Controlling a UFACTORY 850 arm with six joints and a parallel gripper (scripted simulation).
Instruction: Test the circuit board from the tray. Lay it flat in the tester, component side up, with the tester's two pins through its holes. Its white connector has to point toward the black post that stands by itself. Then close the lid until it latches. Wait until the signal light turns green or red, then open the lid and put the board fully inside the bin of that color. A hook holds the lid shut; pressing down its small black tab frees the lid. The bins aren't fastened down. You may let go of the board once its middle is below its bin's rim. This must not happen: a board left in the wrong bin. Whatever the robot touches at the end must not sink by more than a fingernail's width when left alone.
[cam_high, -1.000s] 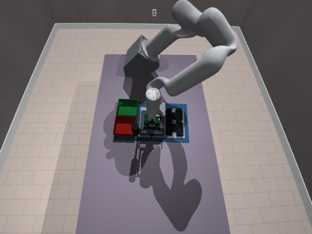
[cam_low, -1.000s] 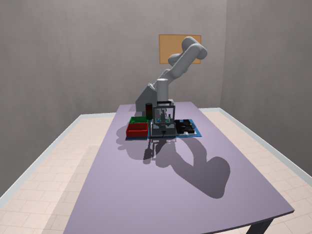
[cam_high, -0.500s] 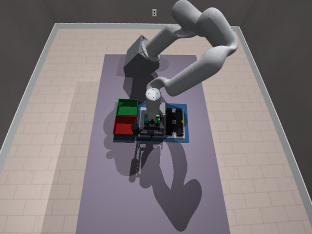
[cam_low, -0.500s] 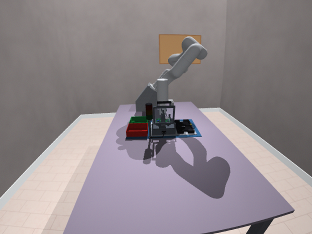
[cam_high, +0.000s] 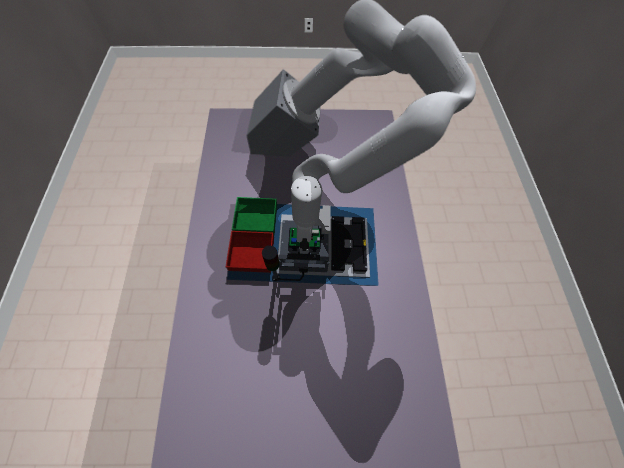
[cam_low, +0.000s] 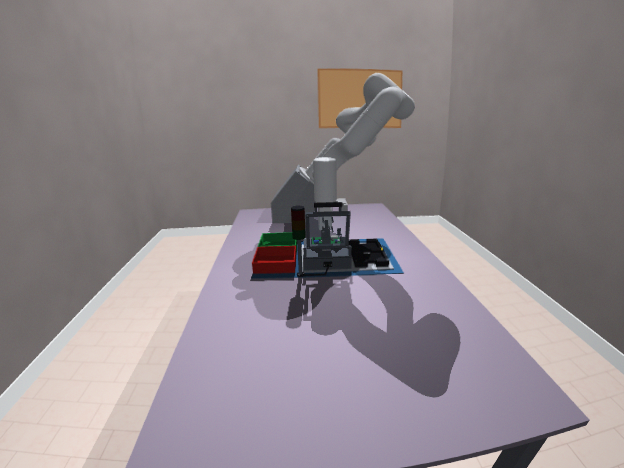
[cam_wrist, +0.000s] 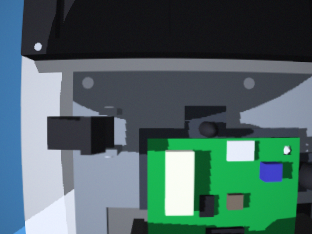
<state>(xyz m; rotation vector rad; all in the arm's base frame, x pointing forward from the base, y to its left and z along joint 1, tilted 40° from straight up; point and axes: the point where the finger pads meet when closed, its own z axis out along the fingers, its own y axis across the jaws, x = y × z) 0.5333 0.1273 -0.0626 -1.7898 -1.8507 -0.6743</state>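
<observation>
My gripper is now right at the green circuit board. Also, from my hand: clear lid 12 cm ahead, 10 cm above; red bin 20 cm to the right, 7 cm below, 5 cm ahead; tester nest 1 cm to the left, 1 cm below.
</observation>
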